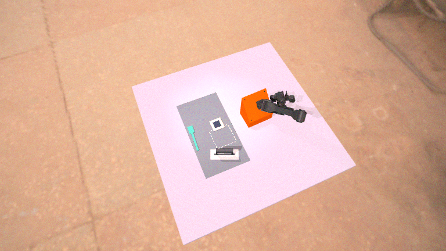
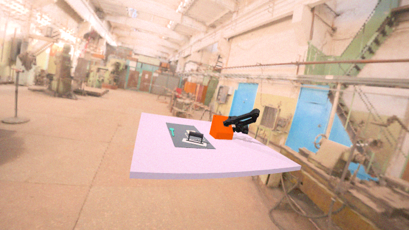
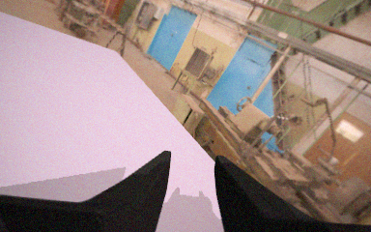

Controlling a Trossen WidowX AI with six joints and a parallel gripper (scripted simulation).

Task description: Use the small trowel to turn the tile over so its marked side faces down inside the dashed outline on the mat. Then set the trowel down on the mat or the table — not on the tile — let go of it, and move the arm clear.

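Right now the trowel is 62 cm ahead of my gripper tip, 23 cm to the left of it and 6 cm below it. Round my gripper tip: teal flat tool: 79 cm ahead, 1 cm to the right, 10 cm below; then grey mat: 65 cm ahead, 2 cm to the left, 12 cm below; then tile: 58 cm ahead, 2 cm to the right, 10 cm below.
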